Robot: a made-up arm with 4 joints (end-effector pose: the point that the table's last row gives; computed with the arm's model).
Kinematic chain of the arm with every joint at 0, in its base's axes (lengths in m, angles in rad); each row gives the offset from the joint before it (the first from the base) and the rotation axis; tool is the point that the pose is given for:
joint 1: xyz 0 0 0.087 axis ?
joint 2: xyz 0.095 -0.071 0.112 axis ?
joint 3: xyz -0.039 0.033 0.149 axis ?
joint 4: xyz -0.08 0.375 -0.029 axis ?
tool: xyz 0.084 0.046 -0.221
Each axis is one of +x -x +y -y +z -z.
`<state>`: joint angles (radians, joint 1 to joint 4).
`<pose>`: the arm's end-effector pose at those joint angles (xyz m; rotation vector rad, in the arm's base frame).
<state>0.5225 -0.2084 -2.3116 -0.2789</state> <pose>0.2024 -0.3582 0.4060 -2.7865 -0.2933 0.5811</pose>
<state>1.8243 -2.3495 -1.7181 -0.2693</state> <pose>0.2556 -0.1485 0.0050 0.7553 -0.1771 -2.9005</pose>
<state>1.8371 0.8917 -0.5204 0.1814</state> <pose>0.2558 -0.2103 -0.0182 -2.0539 -0.5948 -1.0667</pose>
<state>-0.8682 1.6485 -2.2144 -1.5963</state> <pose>-0.0834 -0.0160 -0.1054 -0.6445 0.2734 0.5969</pose>
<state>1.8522 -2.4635 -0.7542 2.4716</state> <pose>0.0931 0.2012 0.6396 2.1530 -0.6093 0.0956</pose>
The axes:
joint 1: -x
joint 2: -z
joint 3: +x
joint 4: +y

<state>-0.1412 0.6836 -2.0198 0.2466</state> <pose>-0.2206 -0.3099 0.0392 -1.7662 0.8692 -0.6009</pose>
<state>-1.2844 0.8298 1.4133 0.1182</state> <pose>0.3147 -0.5500 0.4716 2.5539 -0.0391 -0.9737</pose>
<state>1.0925 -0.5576 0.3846 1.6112</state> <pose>-0.4408 0.3506 0.1115 -0.9167 1.8907 -0.2413</pose>
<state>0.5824 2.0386 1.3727 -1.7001</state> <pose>0.0857 0.2406 0.7548 0.6241 2.3043 1.2941</pose>
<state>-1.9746 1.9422 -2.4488 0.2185</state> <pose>-0.3018 -0.2474 0.1712 -0.4542 1.7559 1.1653</pose>
